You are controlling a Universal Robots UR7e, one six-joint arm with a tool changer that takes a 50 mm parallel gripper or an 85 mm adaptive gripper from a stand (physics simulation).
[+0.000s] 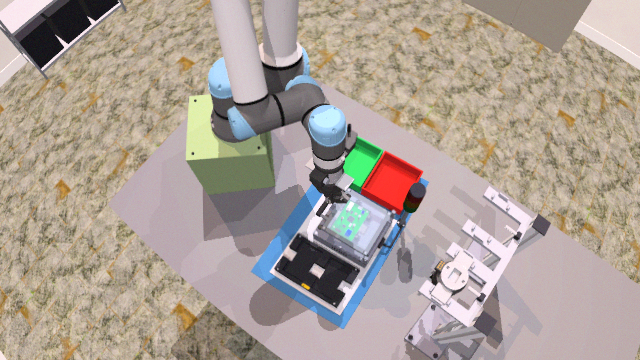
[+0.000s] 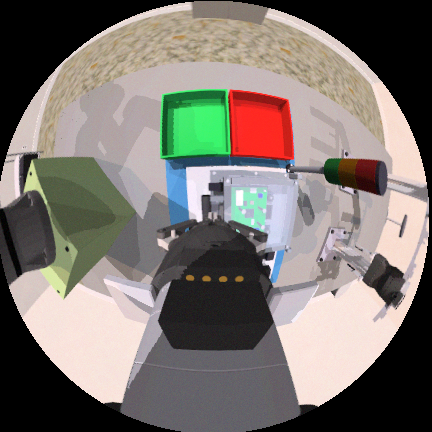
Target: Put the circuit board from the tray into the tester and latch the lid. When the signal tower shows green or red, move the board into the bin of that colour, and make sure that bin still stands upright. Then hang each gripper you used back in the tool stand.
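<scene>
The circuit board lies in the tester under its clear lid, which lies down over it. A black latch handle stands at the tester's side. My gripper, the adaptive one, points down beside the lid, close to the handle; its fingers look shut and empty, with tips partly hidden. The black tray holds no board. The signal tower shows dull green, amber and red segments. The green bin and red bin stand upright.
The tool stand is at the right, with the other gripper hanging in it. A blue mat lies under the tester. The green robot base block stands at the left.
</scene>
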